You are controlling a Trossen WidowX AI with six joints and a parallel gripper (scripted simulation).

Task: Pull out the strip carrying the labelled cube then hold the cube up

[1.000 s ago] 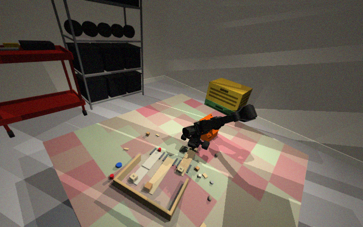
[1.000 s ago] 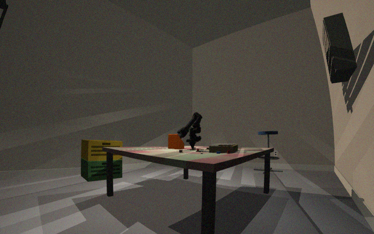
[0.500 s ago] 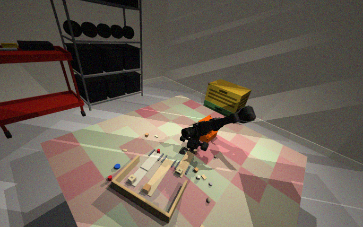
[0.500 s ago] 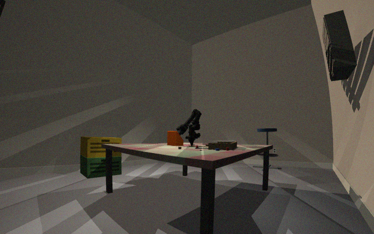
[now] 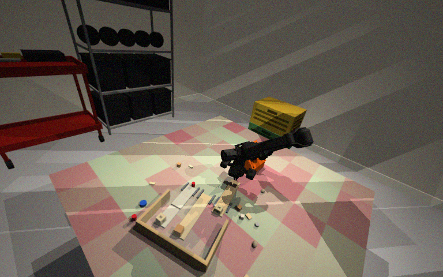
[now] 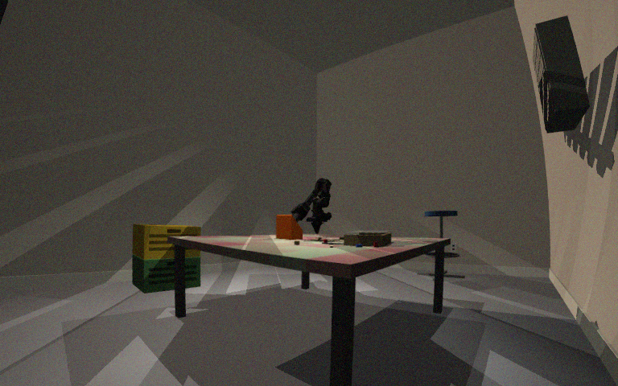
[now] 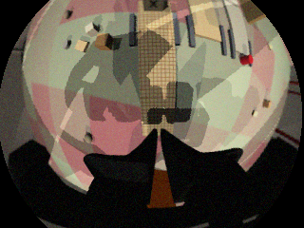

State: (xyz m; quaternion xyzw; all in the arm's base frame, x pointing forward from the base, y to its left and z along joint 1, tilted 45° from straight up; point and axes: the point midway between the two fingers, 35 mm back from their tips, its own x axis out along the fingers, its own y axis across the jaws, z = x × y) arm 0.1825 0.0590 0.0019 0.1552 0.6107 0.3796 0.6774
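Right now the grid strip is 90 mm ahead of my gripper tip, 40 mm below it and 30 mm to the left of it. From my gripper tip the other things lie so: blue disc 430 mm ahead, 180 mm to the right, 40 mm below.
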